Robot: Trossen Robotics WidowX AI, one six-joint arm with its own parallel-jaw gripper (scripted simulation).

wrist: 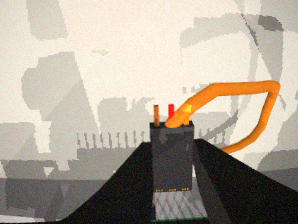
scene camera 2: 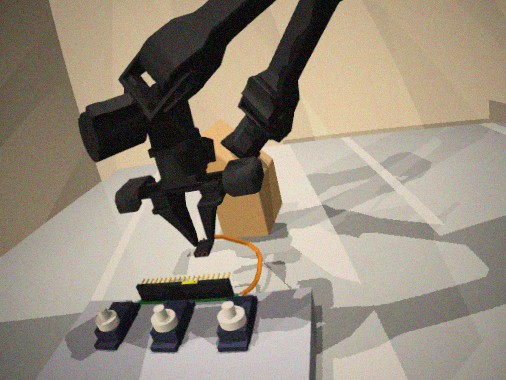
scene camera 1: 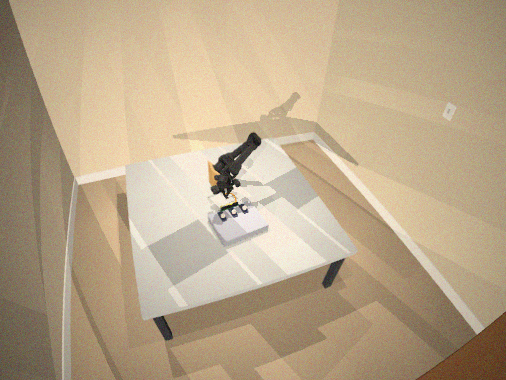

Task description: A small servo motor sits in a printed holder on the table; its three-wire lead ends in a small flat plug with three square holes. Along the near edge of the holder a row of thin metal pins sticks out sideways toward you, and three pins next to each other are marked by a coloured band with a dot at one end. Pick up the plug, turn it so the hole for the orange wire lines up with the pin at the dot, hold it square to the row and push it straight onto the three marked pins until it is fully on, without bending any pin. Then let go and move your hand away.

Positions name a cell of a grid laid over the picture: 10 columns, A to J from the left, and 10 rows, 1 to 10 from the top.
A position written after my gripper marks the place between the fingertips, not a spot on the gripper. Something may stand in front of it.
Observation:
I see my gripper (scene camera 2: E7) and a black header (scene camera 2: E8).
My gripper is seen too in the wrist view (wrist: F7).

